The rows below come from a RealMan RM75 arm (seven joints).
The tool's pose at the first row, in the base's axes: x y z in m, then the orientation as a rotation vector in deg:
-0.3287 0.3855 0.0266 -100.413 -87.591 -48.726
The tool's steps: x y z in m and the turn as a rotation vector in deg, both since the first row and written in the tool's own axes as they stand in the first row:
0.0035 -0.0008 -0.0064 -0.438 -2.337 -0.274
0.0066 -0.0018 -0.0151 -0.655 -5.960 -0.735
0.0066 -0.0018 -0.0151 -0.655 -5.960 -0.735
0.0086 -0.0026 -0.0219 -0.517 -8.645 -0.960
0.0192 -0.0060 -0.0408 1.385 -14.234 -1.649
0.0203 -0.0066 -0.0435 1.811 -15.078 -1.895
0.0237 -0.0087 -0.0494 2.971 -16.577 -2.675
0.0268 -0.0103 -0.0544 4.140 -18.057 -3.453
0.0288 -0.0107 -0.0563 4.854 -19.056 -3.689
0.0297 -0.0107 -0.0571 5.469 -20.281 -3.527
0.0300 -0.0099 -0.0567 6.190 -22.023 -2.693
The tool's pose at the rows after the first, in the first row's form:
-0.3295 0.3824 0.0332 -102.128 -89.295 -47.476
-0.3306 0.3771 0.0408 -104.406 -92.041 -45.065
-0.3306 0.3771 0.0408 -104.406 -92.041 -45.065
-0.3315 0.3728 0.0464 -105.921 -93.994 -42.890
-0.3347 0.3638 0.0661 -107.599 -98.470 -36.847
-0.3354 0.3623 0.0686 -107.635 -99.301 -35.860
-0.3374 0.3596 0.0749 -107.143 -101.173 -33.896
-0.3389 0.3575 0.0804 -106.604 -103.012 -31.923
-0.3392 0.3571 0.0831 -106.475 -103.934 -30.511
-0.3391 0.3569 0.0843 -106.812 -104.558 -28.790
-0.3383 0.3574 0.0843 -107.790 -104.783 -26.180

